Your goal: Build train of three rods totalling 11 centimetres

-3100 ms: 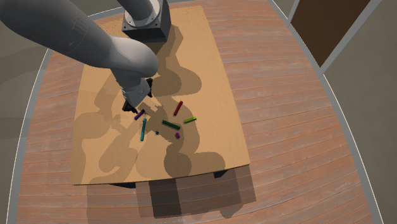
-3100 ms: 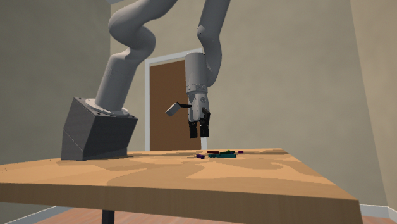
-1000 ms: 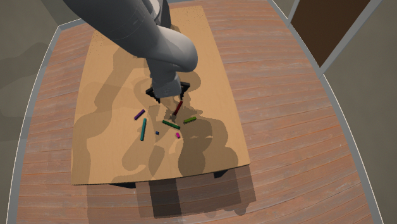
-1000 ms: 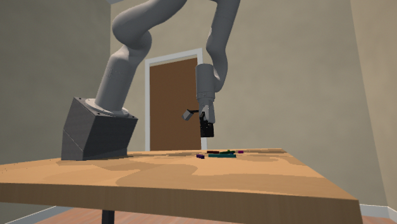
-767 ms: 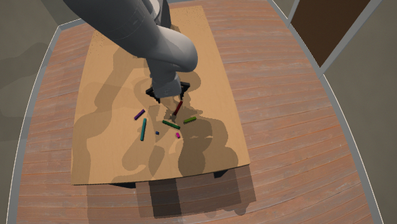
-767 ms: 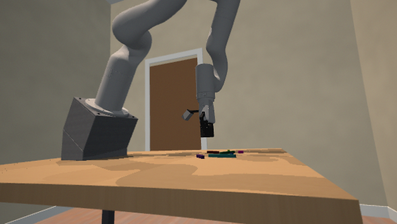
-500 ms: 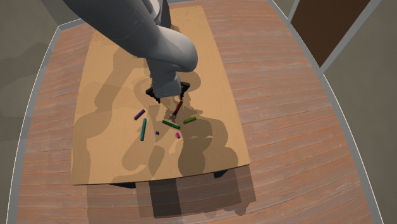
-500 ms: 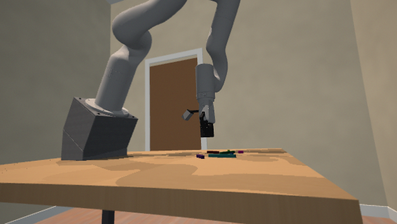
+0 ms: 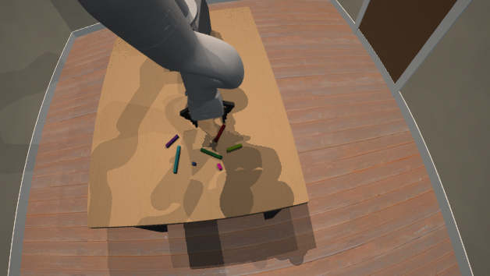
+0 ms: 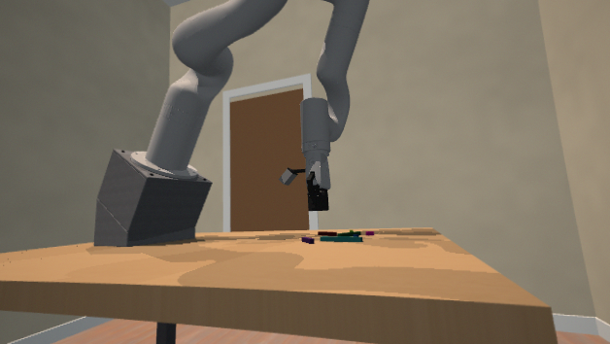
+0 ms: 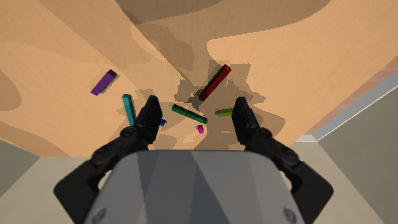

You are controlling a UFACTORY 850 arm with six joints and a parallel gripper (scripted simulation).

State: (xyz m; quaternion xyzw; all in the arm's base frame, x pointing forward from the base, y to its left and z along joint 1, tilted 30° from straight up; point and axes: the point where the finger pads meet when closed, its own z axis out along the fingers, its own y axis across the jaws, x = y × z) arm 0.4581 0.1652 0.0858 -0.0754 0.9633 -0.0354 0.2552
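The small blue rod lies 12 cm ahead of my hand, 8 cm below it and 6 cm to the right of it. Also, from my hand: red rod 8 cm below, 3 cm to the left, 1 cm ahead; green rod 9 cm ahead, 8 cm below; lime rod 8 cm to the left, 8 cm below, 6 cm ahead.
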